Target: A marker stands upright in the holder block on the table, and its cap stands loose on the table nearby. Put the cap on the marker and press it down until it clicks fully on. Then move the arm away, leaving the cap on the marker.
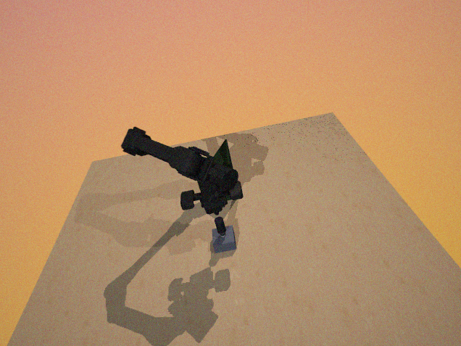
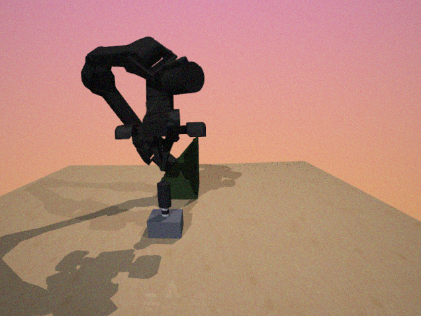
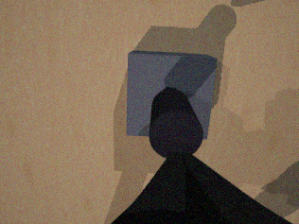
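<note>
My gripper tip is now 50 mm above the marker cap. Round my gripper tip: holder block: 120 mm below.
</note>
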